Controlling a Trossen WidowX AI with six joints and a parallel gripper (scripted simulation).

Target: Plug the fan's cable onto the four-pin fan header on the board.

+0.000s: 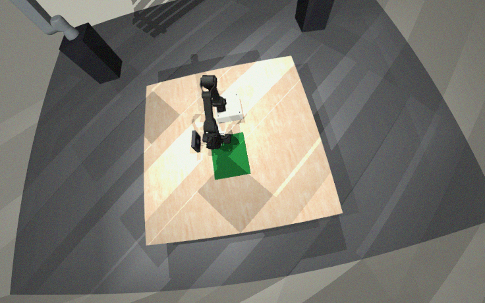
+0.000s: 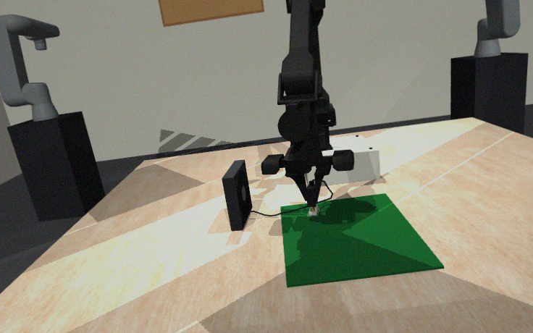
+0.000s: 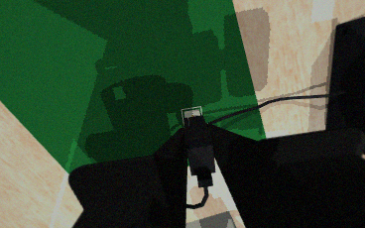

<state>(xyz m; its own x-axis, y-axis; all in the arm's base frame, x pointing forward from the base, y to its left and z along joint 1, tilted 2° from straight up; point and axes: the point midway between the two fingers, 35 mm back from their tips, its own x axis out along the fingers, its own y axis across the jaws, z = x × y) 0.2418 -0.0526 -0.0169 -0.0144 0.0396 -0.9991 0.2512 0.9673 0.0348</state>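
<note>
Right now my gripper tip is 4 cm above the white four-pin header and 1 cm past it. From my gripper tip the other things lie so: black fan 15 cm to the right, 3 cm behind, 2 cm above; black plug 1 cm behind, 1 cm above; green board 9 cm ahead, 5 cm to the left, 5 cm below.
</note>
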